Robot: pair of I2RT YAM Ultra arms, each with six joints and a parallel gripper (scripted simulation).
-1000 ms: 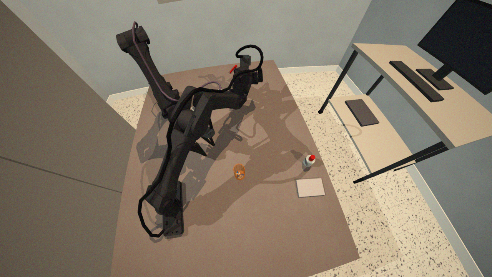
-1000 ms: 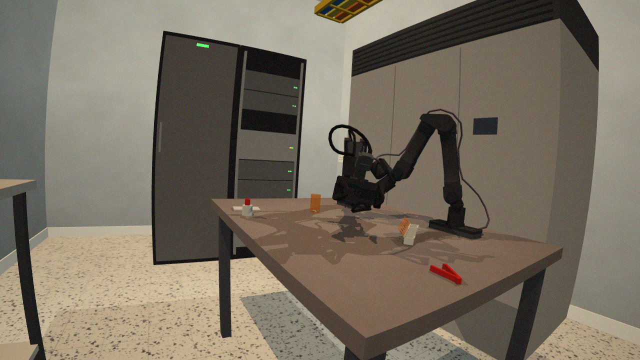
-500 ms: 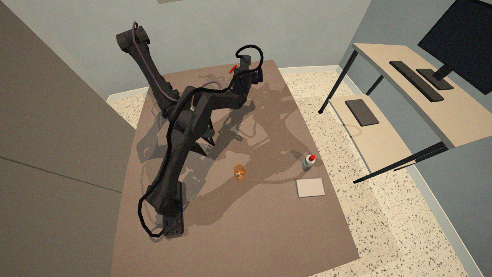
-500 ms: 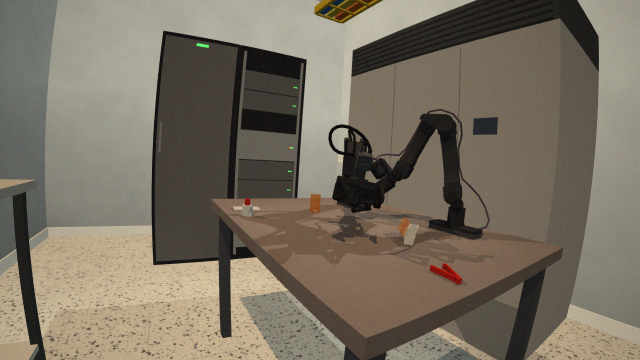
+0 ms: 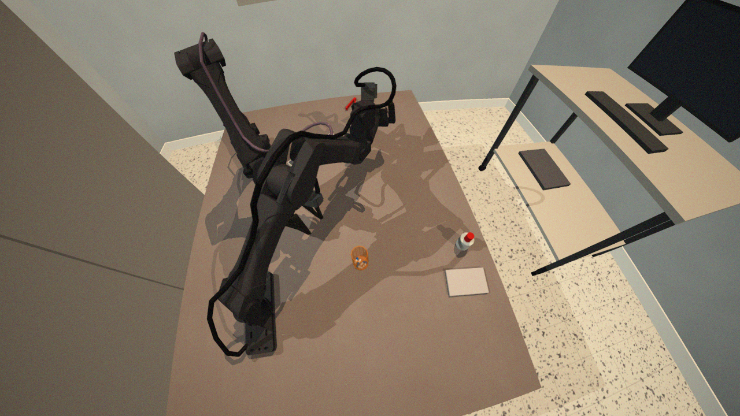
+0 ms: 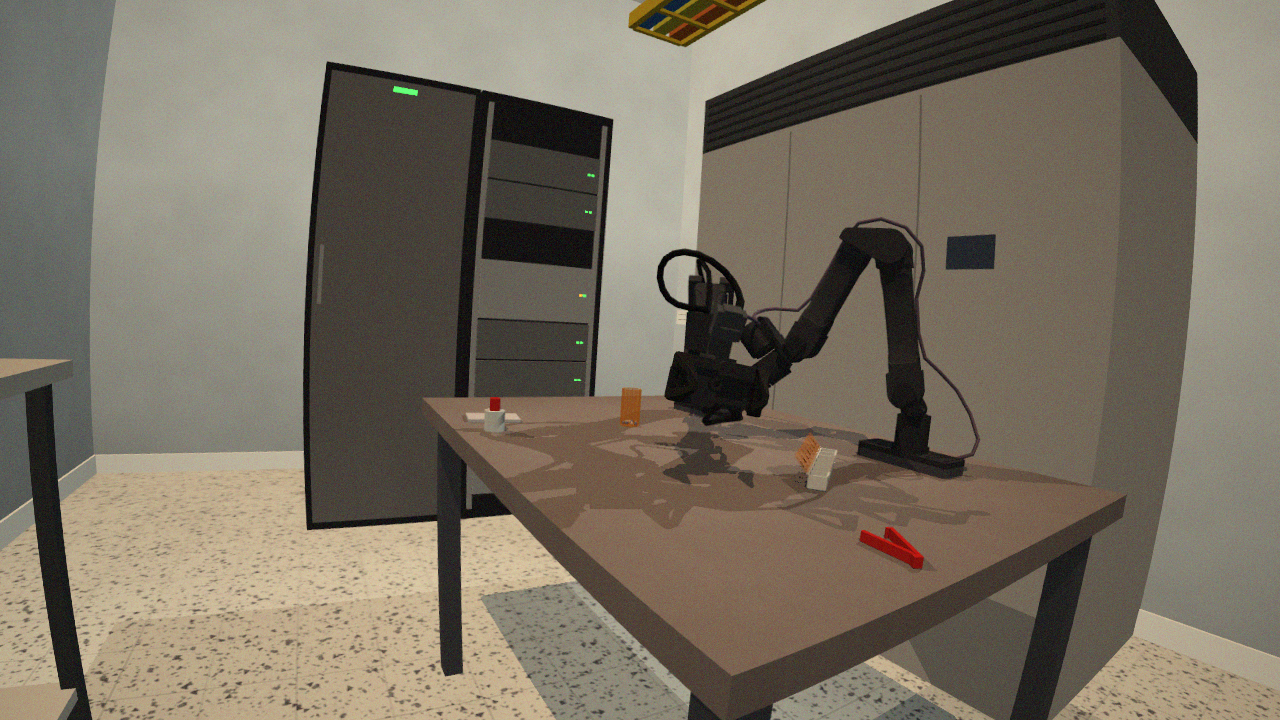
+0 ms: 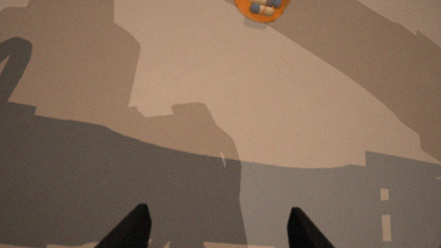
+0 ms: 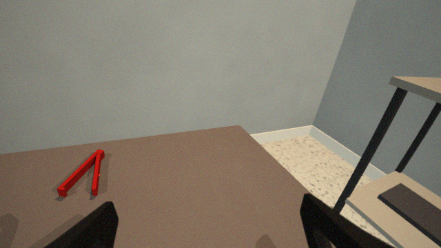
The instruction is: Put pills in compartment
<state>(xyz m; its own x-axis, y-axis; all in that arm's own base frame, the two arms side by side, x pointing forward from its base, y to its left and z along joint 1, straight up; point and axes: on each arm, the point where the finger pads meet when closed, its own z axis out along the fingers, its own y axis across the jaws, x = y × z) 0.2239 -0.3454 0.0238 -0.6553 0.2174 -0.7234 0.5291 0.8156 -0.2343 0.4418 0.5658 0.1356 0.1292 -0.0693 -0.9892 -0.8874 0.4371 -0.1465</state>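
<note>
The orange pill bottle is 13 cm to the right of my left hand, 10 cm ahead of it and 2 cm below it. Round my left hand: red v-shaped tool 58 cm to the left, 24 cm ahead, 3 cm below; white pad 36 cm ahead, 26 cm to the right, 4 cm below.
</note>
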